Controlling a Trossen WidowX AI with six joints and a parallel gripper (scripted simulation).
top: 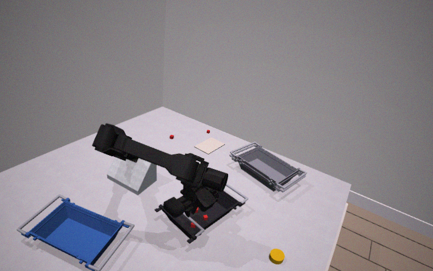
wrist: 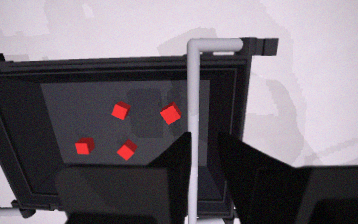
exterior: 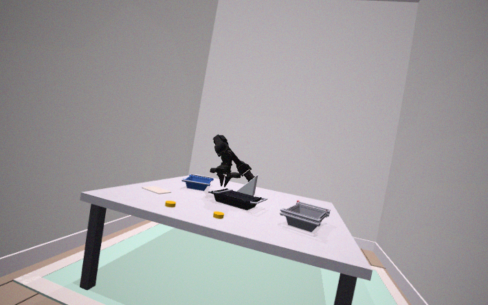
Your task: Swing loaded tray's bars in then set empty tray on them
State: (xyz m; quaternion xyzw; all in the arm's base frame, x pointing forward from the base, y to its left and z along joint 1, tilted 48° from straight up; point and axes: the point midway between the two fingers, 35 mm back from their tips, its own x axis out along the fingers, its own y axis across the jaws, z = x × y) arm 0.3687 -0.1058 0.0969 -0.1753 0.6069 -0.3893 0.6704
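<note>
Right now the blue tray is 29 cm behind my gripper tip, 23 cm to the right of it and 5 cm below it. Round my gripper tip: small red block (42 cm behind, 52 cm to the left, 8 cm below).
</note>
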